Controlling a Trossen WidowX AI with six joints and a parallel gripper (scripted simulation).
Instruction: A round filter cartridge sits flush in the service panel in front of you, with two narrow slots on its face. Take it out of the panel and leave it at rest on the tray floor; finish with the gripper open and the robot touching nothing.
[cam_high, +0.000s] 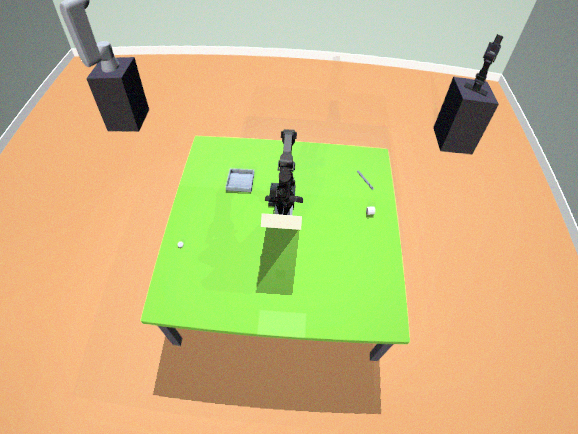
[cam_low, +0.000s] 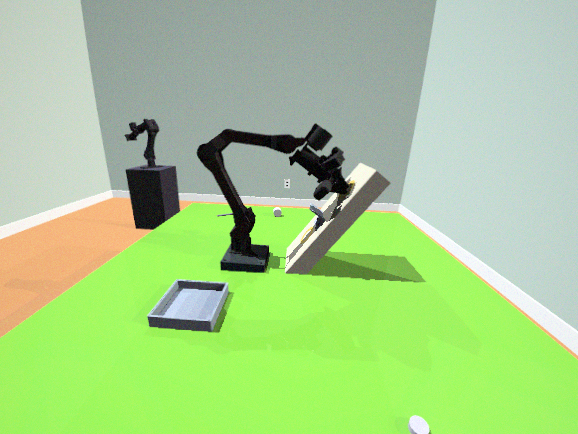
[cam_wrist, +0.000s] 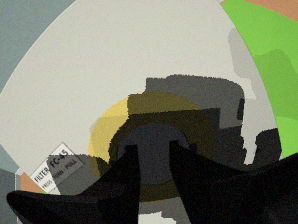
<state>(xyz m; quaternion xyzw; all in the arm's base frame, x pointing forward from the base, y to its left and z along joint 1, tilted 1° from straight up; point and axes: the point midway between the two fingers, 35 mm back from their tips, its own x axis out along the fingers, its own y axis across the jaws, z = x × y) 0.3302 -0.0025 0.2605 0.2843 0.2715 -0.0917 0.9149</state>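
Now: gripper tip 8 cm above the service panel and 4 cm past it. Also, from my gripper tip: round filter cartridge (1 cm below, 1 cm ahead); grey tray (43 cm behind, 28 cm to the right, 26 cm below); small white cube (49 cm to the left, 26 cm behind, 24 cm below).
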